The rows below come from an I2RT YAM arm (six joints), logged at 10 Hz.
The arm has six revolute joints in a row. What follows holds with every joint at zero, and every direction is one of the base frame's. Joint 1 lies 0.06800 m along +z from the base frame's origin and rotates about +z. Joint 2 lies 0.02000 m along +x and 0.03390 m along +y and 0.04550 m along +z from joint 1 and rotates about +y. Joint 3 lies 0.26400 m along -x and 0.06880 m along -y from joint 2 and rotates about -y. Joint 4 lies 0.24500 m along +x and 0.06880 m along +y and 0.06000 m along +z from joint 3 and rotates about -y. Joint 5 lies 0.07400 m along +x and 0.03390 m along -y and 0.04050 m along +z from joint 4 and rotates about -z. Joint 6 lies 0.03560 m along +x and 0.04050 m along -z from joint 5 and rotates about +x. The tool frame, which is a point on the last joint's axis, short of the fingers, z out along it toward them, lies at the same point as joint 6; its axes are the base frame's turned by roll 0.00, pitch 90.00 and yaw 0.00 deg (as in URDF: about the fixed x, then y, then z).
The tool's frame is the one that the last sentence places.
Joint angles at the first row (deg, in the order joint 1, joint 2, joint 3, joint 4, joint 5, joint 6):
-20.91 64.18 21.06 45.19 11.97 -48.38
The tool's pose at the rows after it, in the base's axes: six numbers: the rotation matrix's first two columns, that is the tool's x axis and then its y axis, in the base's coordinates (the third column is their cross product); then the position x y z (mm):
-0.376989, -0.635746, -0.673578, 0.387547, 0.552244, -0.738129, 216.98, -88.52, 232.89
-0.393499, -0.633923, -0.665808, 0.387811, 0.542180, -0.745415, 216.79, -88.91, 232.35
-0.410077, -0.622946, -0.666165, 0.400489, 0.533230, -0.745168, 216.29, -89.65, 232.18
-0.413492, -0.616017, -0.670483, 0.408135, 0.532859, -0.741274, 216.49, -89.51, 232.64
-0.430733, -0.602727, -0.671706, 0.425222, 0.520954, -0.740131, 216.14, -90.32, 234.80
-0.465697, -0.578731, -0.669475, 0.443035, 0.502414, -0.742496, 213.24, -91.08, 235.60
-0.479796, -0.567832, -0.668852, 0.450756, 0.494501, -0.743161, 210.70, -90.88, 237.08
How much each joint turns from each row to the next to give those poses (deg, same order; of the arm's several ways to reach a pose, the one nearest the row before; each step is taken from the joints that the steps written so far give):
0.57 0.00 0.30 -0.13 0.35 0.28
0.02 0.00 0.03 -0.35 0.85 -0.56
0.00 0.00 0.00 -0.09 1.44 0.00
0.16 0.00 0.11 -0.09 0.70 0.30
0.04 -0.28 0.39 -0.61 1.77 0.02
-0.02 -0.96 0.02 -1.53 2.75 -0.08
0.00 -1.05 0.00 -1.27 1.18 0.00

